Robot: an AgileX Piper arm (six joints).
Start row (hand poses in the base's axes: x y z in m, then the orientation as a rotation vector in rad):
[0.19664 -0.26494 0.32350 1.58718 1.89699 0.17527]
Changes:
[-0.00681 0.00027 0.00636 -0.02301 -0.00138 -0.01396]
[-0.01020 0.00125 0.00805 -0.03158 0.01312 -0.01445]
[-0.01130 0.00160 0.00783 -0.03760 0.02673 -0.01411]
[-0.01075 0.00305 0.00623 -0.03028 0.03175 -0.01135]
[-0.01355 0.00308 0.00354 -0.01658 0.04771 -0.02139]
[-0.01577 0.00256 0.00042 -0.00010 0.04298 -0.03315]
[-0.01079 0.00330 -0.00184 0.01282 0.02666 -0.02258]
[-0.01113 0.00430 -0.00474 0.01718 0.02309 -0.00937]
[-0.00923 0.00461 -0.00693 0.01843 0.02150 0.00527]
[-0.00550 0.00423 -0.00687 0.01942 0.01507 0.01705]
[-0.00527 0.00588 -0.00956 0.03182 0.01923 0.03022]
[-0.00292 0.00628 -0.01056 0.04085 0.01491 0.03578]
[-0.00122 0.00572 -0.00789 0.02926 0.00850 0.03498]
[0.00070 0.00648 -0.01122 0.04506 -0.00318 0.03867]
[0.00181 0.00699 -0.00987 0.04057 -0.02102 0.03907]
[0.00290 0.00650 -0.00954 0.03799 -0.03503 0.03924]
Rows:
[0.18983 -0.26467 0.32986 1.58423 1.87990 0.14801]
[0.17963 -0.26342 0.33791 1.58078 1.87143 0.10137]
[0.16833 -0.26182 0.34574 1.57680 1.87161 0.03879]
[0.15758 -0.25877 0.35197 1.57595 1.87886 -0.01963]
[0.14403 -0.25569 0.35551 1.59730 1.89353 -0.08270]
[0.12826 -0.25313 0.35593 1.63924 1.89971 -0.13227]
[0.11747 -0.24983 0.35409 1.67566 1.90601 -0.15222]
[0.10634 -0.24553 0.34935 1.70130 1.92177 -0.15997]
[0.09711 -0.24092 0.34242 1.71292 1.94887 -0.15963]
[0.09161 -0.23669 0.33555 1.71166 1.98151 -0.14828]
[0.08634 -0.23081 0.32599 1.70521 2.03293 -0.12369]
[0.08342 -0.22453 0.31543 1.69621 2.08918 -0.08384]
[0.08220 -0.21881 0.30754 1.67826 2.13535 -0.05002]
[0.08290 -0.21233 0.29632 1.66026 2.18115 0.01219]
[0.08471 -0.20534 0.28645 1.63159 2.21128 0.08492]
[0.08761 -0.19884 0.27691 1.59447 2.22847 0.16597]

